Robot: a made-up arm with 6 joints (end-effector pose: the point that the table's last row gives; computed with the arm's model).
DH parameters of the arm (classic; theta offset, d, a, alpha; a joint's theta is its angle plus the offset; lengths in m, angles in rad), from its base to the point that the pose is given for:
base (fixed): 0.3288 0 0.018 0
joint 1: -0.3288 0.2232 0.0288 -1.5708
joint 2: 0.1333 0 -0.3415 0
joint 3: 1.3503 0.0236 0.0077 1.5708
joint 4: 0 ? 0.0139 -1.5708
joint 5: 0 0.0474 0.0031 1.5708
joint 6: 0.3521 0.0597 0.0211 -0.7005
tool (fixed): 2.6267 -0.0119 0 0
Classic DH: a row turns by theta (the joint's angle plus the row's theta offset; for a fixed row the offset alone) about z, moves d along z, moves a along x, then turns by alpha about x.
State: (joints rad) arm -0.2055 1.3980 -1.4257 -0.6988 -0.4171 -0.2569
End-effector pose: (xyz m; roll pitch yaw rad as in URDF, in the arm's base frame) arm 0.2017 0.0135 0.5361 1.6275 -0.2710 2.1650
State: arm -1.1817 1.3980 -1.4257 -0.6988 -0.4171 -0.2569
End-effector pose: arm 0.1268 -0.1428 0.5361 1.6275 -0.2710 1.1888
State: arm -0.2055 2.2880 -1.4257 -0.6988 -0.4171 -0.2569
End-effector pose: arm 0.3852 -0.0247 0.3033 2.4972 -0.7830 1.6911
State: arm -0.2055 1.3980 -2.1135 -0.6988 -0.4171 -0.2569
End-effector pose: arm 0.1828 0.0175 0.6466 1.1553 0.2339 2.1742
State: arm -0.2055 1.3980 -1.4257 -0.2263 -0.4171 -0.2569
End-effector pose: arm 0.2032 0.0290 0.5502 1.2229 -0.5630 2.3877
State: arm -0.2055 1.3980 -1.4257 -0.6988 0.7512 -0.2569
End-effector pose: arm 0.1641 -0.0118 0.4936 2.5434 -0.5511 0.9728
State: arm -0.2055 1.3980 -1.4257 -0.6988 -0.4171 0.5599
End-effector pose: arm 0.2047 0.0283 0.5267 0.9856 -0.7759 2.8586
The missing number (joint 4, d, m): 0.1032
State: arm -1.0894 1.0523 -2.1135 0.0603 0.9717 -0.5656
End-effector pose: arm 0.0795 0.0225 0.6130 1.5478 -0.7983 1.2342
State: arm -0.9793 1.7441 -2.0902 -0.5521 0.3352 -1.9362
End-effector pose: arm 0.2050 -0.2157 0.5732 2.3952 0.9170 0.7628
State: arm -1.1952 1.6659 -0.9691 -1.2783 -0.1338 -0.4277
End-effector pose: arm 0.0969 -0.1820 0.4228 2.7728 -0.0847 0.8568
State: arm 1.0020 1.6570 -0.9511 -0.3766 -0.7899 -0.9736
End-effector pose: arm 0.0900 0.2211 0.4628 2.0033 -0.1778 -3.0875
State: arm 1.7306 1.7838 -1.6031 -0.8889 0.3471 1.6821
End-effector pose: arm -0.0711 0.2823 0.4490 -1.0216 -0.9245 -0.2552
